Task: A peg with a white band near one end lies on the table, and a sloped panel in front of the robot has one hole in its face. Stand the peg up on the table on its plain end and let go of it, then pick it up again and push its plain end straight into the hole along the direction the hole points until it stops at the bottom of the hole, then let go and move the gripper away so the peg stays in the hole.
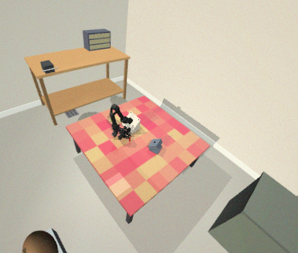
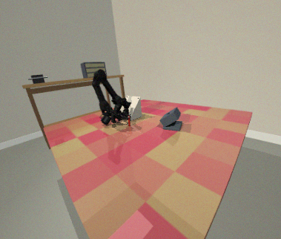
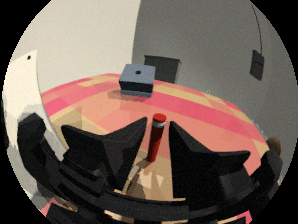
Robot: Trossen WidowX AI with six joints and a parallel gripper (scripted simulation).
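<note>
Now: gripper tip 10 mm past the red peg and 10 mm above it. Also, from my gripper tip: grey-blue sloped panel: 240 mm ahead, 170 mm to the left.
</note>
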